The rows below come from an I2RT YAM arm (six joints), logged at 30 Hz.
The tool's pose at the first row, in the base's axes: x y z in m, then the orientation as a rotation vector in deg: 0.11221, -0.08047, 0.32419, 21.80, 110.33, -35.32
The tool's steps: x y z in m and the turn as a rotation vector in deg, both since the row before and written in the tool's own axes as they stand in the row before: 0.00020, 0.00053, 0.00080, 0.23, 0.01, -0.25; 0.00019, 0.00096, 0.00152, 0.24, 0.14, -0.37; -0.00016, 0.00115, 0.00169, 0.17, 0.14, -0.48; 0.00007, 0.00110, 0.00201, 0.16, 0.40, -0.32; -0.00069, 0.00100, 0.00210, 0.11, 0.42, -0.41
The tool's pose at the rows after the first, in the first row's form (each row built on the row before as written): 0.11300, -0.08050, 0.32361, 21.71, 110.36, -35.71; 0.11455, -0.08060, 0.32269, 21.57, 110.54, -36.18; 0.11647, -0.08065, 0.32197, 21.28, 110.77, -36.65; 0.11849, -0.08093, 0.32093, 21.23, 111.20, -36.99; 0.12085, -0.08134, 0.32055, 21.07, 111.69, -37.33
